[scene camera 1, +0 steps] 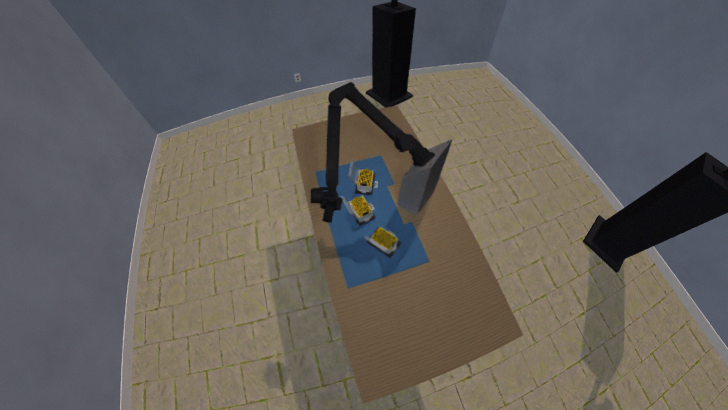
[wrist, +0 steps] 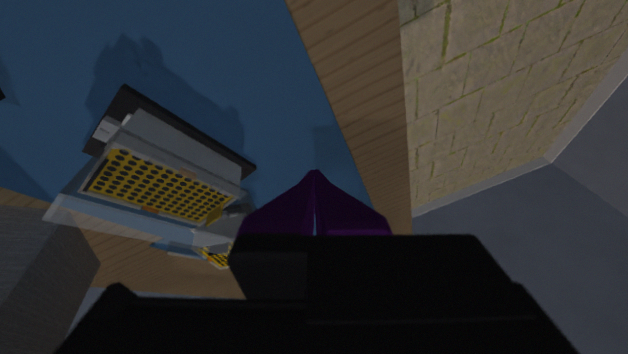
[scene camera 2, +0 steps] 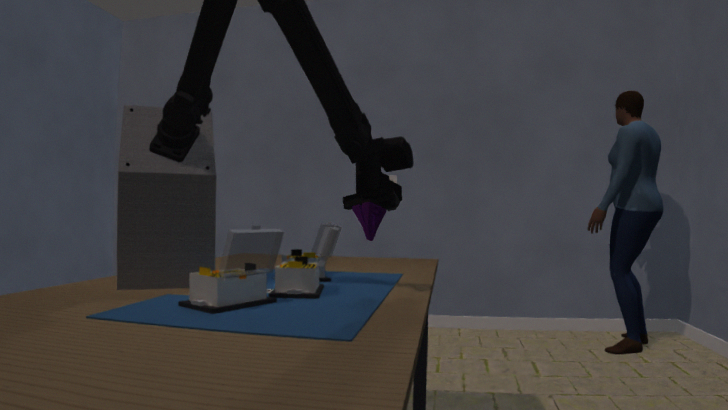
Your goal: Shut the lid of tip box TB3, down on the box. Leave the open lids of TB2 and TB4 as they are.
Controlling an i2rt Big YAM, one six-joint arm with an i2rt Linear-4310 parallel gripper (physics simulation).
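Frame: origin at the arm's base, x left, y back, z up, level; centimetres.
Seen in the pictures: gripper, fingertip midpoint: (wrist: pixel 314 177) (scene camera 2: pixel 370 240); arm's base at its link origin: (scene camera 1: pixel 424 160) (scene camera 2: pixel 175 140).
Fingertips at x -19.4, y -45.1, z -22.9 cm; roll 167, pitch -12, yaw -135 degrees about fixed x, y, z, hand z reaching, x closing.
Offsets run from my fingertips to a thing's top centre. "*": to the spot under its first point. Level surfaces: height alone.
TB3 (scene camera 1: pixel 361 206) (scene camera 2: pixel 297 280) (wrist: pixel 160 185) is the middle white box with a yellow rack. Its clear lid @[* dx +8.6, dy +6.1, dz +2.2 cm] (wrist: pixel 120 219) stands open on the table-edge side, and the rack shows through it in the wrist view. TB4 @[dx -7.5, dy +29.0, dz -4.6 cm] (scene camera 1: pixel 365 178) (wrist: pixel 216 258) is behind, partly hidden in the wrist view. TB2 (scene camera 1: pixel 385 239) (scene camera 2: pixel 229 287) is in front, its open lid @[* dx -13.5, dy +24.0, dz -1.0 cm] (scene camera 2: pixel 253 249) upright. The lids of TB3 and TB4 are hard to tell apart in scene camera 2. My purple-fingered gripper (scene camera 1: pixel 327 219) (scene camera 2: pixel 370 237) (wrist: pixel 314 177) is shut and empty, above the table-edge side of TB3, touching no box.
The boxes stand on a blue mat @[dz -12.0 cm] (scene camera 1: pixel 356 269) (scene camera 2: pixel 326 325) on a wooden table @[dz -12.3 cm] (scene camera 1: pixel 433 315) (scene camera 2: pixel 152 366). A grey angled block (scene camera 1: pixel 422 183) (scene camera 2: pixel 165 229) (wrist: pixel 40 270) carries the arm's base on the far side from the gripper. A person (scene camera 2: pixel 636 168) stands beyond the table edge.
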